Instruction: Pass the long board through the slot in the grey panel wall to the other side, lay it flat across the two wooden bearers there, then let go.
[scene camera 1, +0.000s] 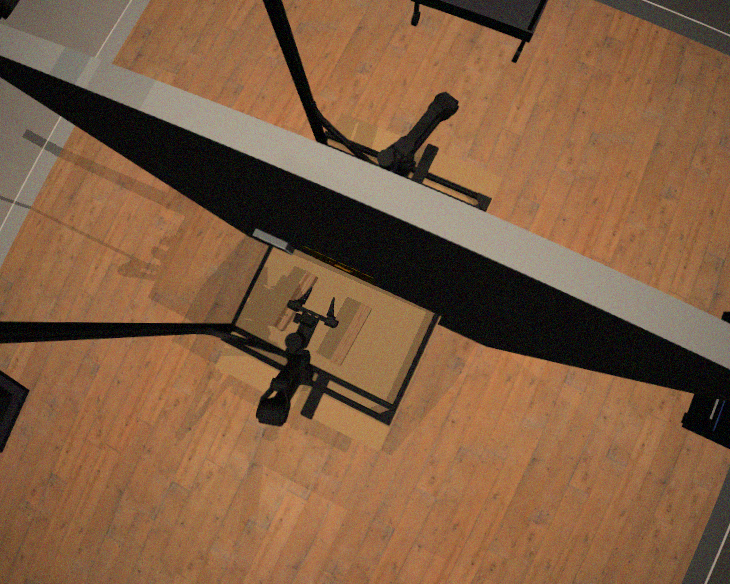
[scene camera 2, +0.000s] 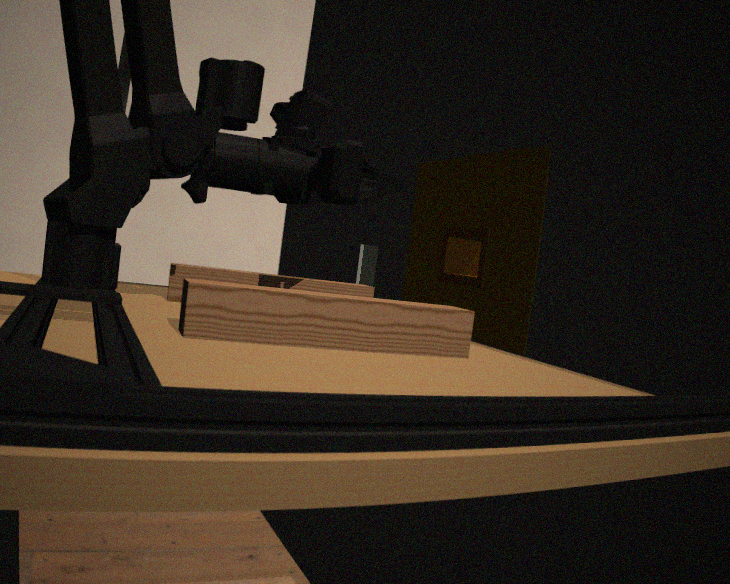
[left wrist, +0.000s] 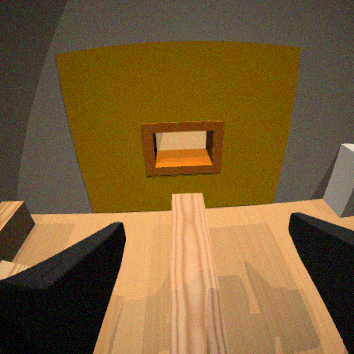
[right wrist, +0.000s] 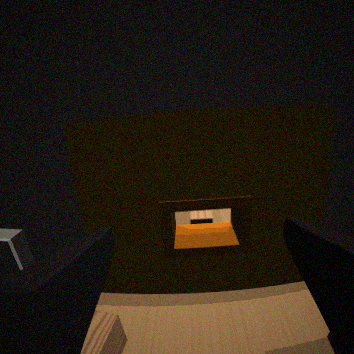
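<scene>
The long board (left wrist: 190, 260), pale striped wood, points at the wall in the left wrist view, its far end short of the slot (left wrist: 182, 126) (right wrist: 206, 237) (scene camera 2: 463, 256) and below it in the picture. My left gripper (left wrist: 208, 227) is open, fingers apart on either side of the board. Through the slot, a small wooden end (right wrist: 201, 215) shows in the right wrist view. My right gripper (scene camera 1: 321, 295) (right wrist: 199, 232) is open and empty, above the table near the two wooden bearers. One bearer (scene camera 1: 354, 334) (scene camera 2: 328, 319) lies parallel to the other (scene camera 1: 309, 283) (scene camera 2: 200, 274).
The grey panel wall (scene camera 1: 377, 182) (left wrist: 320, 100) crosses between the arms; a yellow panel (left wrist: 180, 85) surrounds the slot. A grey block (scene camera 1: 272, 239) (scene camera 2: 367, 264) (right wrist: 10, 235) stands by the wall on the bearers' side. Another grey block (left wrist: 345, 175) and a wooden block (left wrist: 10, 220) flank the board.
</scene>
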